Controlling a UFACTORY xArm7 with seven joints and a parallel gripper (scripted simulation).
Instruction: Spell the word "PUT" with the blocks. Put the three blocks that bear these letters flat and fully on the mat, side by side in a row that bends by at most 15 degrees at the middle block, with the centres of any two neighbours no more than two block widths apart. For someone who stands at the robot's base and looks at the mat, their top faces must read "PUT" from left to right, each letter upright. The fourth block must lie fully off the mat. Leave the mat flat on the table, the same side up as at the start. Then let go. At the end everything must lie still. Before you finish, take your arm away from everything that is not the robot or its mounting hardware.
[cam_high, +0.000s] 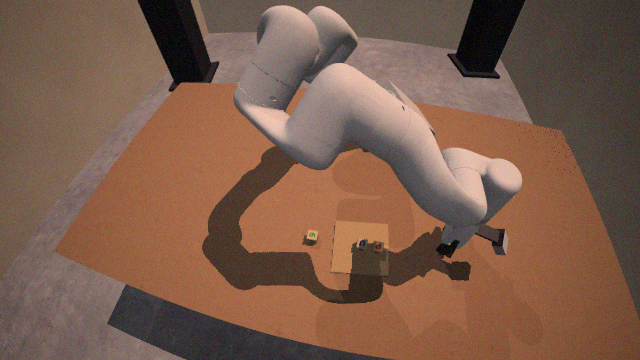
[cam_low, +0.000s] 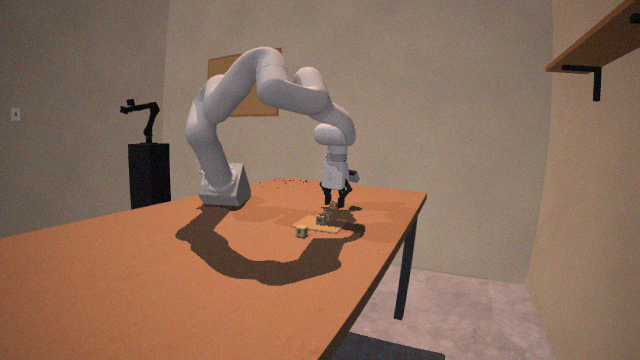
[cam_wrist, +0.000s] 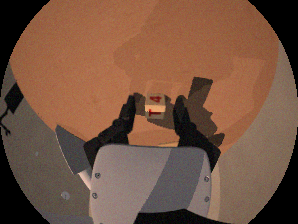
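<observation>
The T block is 1 cm below my hand. From my hand the other things lie so: tan mat (1 cm behind, 22 cm to the right, 2 cm below); P block (18 cm to the right, 1 cm below).
</observation>
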